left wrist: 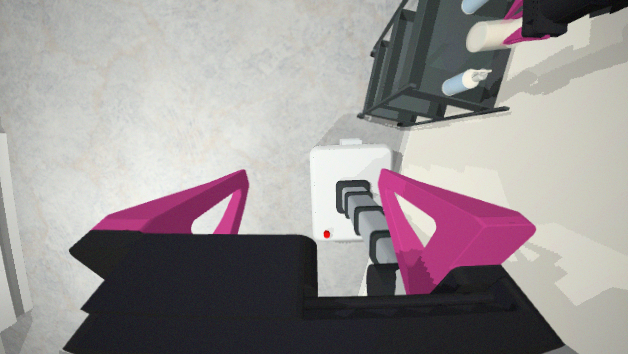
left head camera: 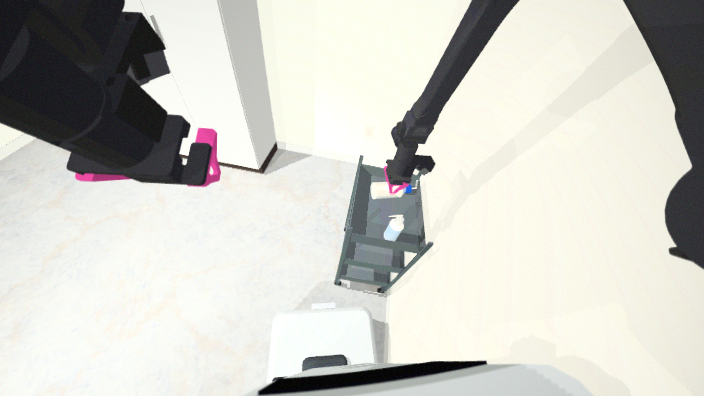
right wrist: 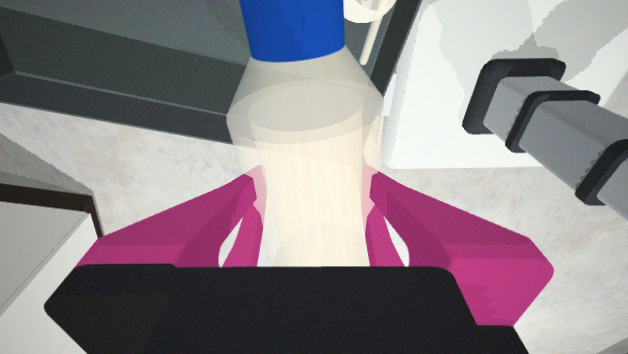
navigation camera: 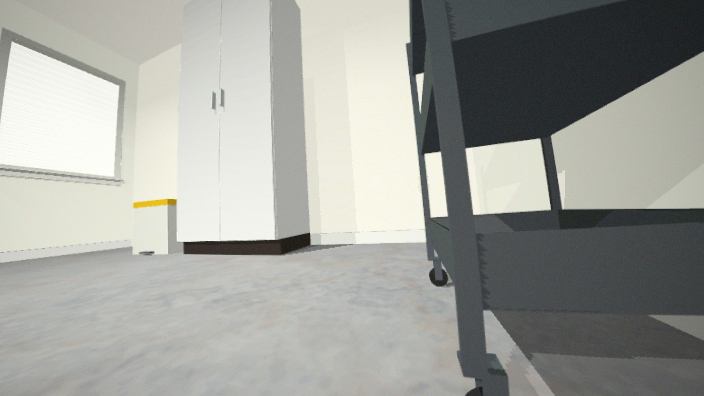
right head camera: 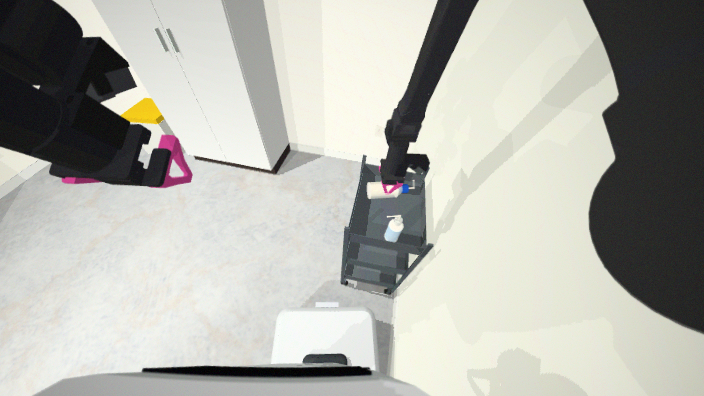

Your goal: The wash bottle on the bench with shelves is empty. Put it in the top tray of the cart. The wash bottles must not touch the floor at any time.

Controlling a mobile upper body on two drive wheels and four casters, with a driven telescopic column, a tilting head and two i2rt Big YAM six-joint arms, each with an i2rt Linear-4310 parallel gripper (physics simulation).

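Frame: origin at the left arm's base, x left, y back, z up, level; millimetres.
Seen in the pictures: left gripper, between the fingertips: (left wrist: pixel 313 176) (left head camera: pixel 184 174) (right head camera: pixel 161 176); right gripper, between the fingertips: (left wrist: pixel 502 34) (left head camera: pixel 390 189) (right wrist: pixel 313 176) (right head camera: pixel 386 189).
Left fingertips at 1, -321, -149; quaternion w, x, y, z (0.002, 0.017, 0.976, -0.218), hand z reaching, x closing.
Offsets run from my left fingertips to a thing's top centre, as dx, dy, dz. "spot": to the spot under its first point. Level surfaces: height alone.
The empty wash bottle @[-470, -263, -279] (left head camera: pixel 381 190) (right head camera: pixel 377 190) (left wrist: pixel 482 37) (right wrist: pixel 310 225), pale and translucent with a blue cap, lies sideways over the far part of the cart's top tray @[dz -597] (left head camera: pixel 375 215). My right gripper (left head camera: pixel 396 189) (right head camera: pixel 391 188) (right wrist: pixel 313 176) is shut on its body. Its height above the tray cannot be told. The dark grey cart (right head camera: pixel 358 200) (left wrist: pixel 425 30) (right wrist: pixel 120 110) (navigation camera: pixel 590 270) stands beside the wall. My left gripper (left head camera: pixel 150 179) (right head camera: pixel 125 181) (left wrist: pixel 313 176) is open and empty, left of the cart in the head views. The bench with shelves does not show.
A light-blue bottle @[-507, -216, -423] (left head camera: pixel 393 231) (right head camera: pixel 394 231) (left wrist: pixel 457 84) stands in the tray's near part; another @[spot: -560, -471, -550] (left wrist: pixel 475 4) is at the far part, mostly hidden in the head views. A white cabinet (left head camera: pixel 200 60) (right head camera: pixel 195 85) (navigation camera: pixel 245 120) and a yellow-topped bin (navigation camera: pixel 155 227) stand farther left.
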